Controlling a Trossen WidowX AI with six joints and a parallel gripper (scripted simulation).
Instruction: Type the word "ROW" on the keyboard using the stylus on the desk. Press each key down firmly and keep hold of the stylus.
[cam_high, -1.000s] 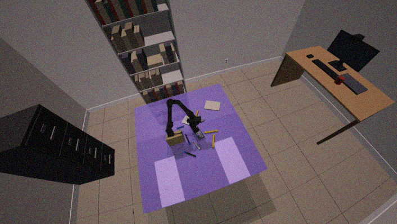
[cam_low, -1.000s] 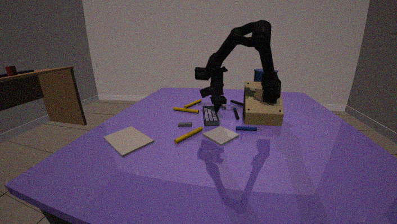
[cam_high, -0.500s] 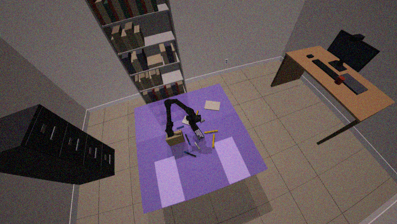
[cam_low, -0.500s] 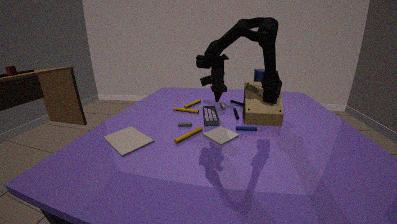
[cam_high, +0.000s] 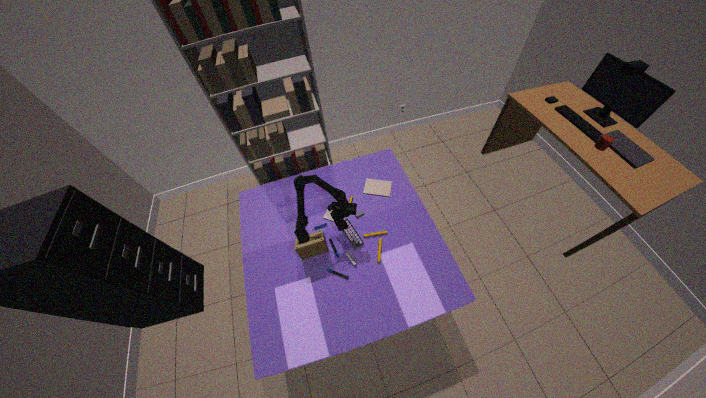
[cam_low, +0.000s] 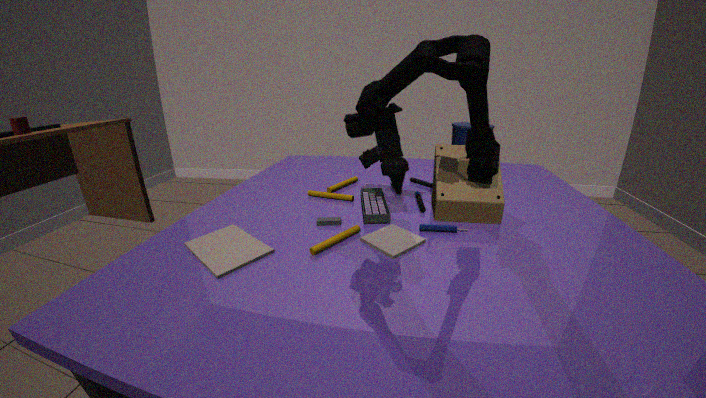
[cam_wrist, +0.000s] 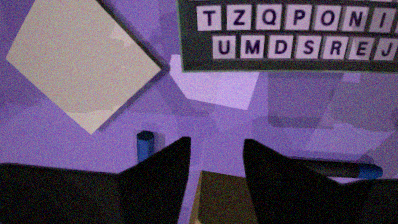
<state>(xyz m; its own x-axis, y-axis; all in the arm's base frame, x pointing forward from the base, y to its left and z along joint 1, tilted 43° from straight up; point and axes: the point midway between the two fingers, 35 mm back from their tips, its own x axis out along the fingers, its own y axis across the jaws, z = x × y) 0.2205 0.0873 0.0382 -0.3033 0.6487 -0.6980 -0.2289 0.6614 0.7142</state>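
Now: the blue hexagonal stylus 14 cm behind my gripper tip, 4 cm to the left of it and 7 cm below it. Round my gripper tip: yellow stick: 12 cm ahead, 16 cm to the left, 7 cm below; white stick: 4 cm ahead, 23 cm to the right, 7 cm below; grey block: 17 cm ahead, 7 cm to the left, 7 cm below.
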